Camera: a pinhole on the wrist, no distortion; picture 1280 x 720 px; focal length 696.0 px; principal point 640.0 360.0 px. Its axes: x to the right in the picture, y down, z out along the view. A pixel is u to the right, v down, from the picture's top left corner.
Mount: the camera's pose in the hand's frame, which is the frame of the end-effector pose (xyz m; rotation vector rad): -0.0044 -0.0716 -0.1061 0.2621 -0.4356 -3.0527
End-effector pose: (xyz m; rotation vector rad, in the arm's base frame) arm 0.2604 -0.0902 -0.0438 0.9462 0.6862 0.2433
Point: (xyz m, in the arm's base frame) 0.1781 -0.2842 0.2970
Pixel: 1022 131
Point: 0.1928 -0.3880 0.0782
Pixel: 1038 547
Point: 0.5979 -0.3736 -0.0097
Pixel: 353 628
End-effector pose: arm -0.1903 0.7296 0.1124 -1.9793 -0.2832 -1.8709
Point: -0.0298 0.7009 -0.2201
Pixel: 1139 76
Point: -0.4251 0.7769 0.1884
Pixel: behind the camera
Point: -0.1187 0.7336 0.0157
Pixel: 800 163
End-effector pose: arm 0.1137 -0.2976 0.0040 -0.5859 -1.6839 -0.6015
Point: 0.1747 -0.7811 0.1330
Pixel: behind the camera
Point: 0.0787 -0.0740 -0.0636
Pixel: 600 118
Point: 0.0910 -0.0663 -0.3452
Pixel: 1041 191
